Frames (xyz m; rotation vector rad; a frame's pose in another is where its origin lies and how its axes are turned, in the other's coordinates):
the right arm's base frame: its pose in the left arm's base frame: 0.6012 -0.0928 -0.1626 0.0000 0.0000 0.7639
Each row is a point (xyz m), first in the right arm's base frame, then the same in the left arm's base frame.
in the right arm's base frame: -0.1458 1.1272 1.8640
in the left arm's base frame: -0.2838 0.6203 1.7014
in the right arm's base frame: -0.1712 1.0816 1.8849
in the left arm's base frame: -0.2706 0.5698 1.7223
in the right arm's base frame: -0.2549 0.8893 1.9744
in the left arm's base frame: -0.1980 0.3731 1.8118
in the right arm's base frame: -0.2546 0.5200 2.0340
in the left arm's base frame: 0.0576 0.1066 1.8714
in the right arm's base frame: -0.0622 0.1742 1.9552
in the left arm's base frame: 0.4358 -0.0100 1.7926
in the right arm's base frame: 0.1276 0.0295 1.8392
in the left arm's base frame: 0.6729 0.0168 1.6766
